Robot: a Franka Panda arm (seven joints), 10 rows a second.
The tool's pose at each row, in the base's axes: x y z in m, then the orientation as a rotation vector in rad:
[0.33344, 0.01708, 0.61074, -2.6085, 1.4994, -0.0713]
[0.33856, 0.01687, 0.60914, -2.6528, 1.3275, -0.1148]
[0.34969, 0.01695, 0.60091, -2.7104, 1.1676, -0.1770]
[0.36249, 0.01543, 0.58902, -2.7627, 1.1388, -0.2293]
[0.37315, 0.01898, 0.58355, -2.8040, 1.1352, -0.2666]
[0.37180, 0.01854, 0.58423, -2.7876, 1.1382, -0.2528]
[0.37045, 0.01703, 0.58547, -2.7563, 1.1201, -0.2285]
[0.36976, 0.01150, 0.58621, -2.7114, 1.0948, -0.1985]
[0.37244, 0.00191, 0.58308, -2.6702, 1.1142, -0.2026]
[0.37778, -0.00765, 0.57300, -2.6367, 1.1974, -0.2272]
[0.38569, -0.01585, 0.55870, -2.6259, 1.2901, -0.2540]
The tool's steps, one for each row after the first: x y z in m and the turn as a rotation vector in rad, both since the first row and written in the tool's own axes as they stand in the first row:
[0.00280, -0.00406, 0.00211, 0.0492, -0.0026, -0.1156]
[0.00855, -0.01251, 0.01145, 0.0803, 0.0200, -0.2315]
[0.01662, -0.02108, 0.02445, 0.0618, 0.0669, -0.2661]
[0.01907, -0.03122, 0.03132, 0.0386, 0.1056, -0.2812]
[0.01875, -0.02994, 0.03047, 0.0476, 0.0912, -0.2744]
[0.01934, -0.02821, 0.02896, 0.0732, 0.0598, -0.2756]
[0.02375, -0.02497, 0.02765, 0.1104, 0.0175, -0.2771]
[0.03345, -0.02207, 0.03017, 0.1389, 0.0075, -0.2534]
[0.04465, -0.02050, 0.03985, 0.1437, 0.0283, -0.1933]
[0.05607, -0.02124, 0.05411, 0.1246, 0.0628, -0.1352]

